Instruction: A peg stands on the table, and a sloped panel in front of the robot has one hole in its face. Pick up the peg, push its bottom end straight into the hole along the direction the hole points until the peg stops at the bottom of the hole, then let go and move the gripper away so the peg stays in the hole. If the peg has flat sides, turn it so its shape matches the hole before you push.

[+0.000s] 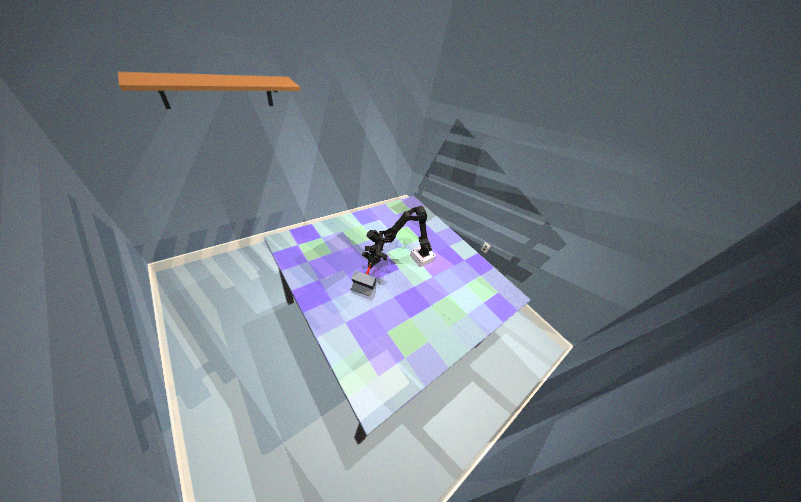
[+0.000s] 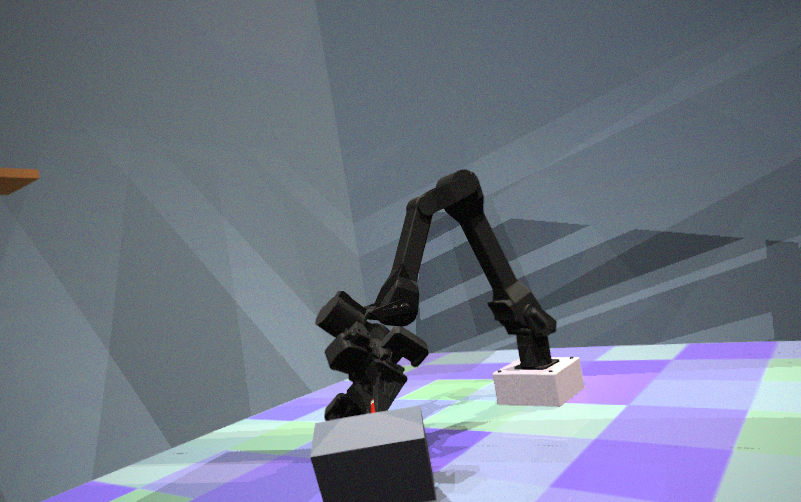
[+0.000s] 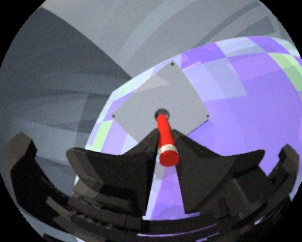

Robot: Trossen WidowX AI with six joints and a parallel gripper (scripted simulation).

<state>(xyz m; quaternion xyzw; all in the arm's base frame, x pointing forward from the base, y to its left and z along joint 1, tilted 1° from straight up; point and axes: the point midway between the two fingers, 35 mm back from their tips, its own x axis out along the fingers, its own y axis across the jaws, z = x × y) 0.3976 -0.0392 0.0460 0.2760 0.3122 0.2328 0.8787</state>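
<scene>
Now: the red peg 1 cm behind my gripper tip, 1 cm to the right of it and 1 cm above it. From my gripper tip the other things lie so: grey sloped panel: 5 cm ahead, 4 cm to the left, 3 cm below.
</scene>
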